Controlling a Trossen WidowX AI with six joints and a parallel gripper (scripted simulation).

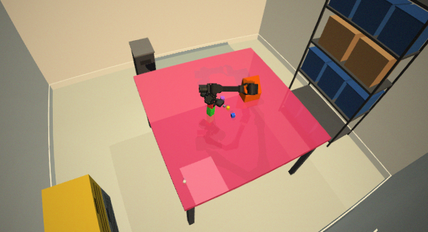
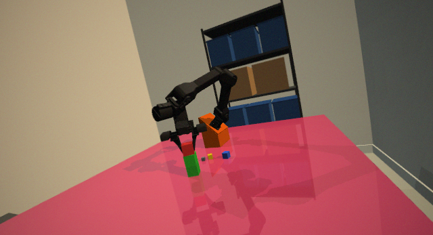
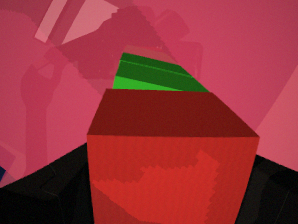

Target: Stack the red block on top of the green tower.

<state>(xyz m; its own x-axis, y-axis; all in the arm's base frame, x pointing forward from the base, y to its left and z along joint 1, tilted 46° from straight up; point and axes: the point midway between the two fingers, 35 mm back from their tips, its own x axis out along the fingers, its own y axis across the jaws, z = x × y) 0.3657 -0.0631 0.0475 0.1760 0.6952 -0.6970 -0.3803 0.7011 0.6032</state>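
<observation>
My gripper tip is 1 cm below the red block. From my gripper tip the other things lie so: yellow block: 15 cm behind, 9 cm below, 3 cm to the left; blue block: 14 cm behind, 11 cm to the left, 8 cm below; grey block: 14 cm behind, 9 cm below, 1 cm to the right.
</observation>
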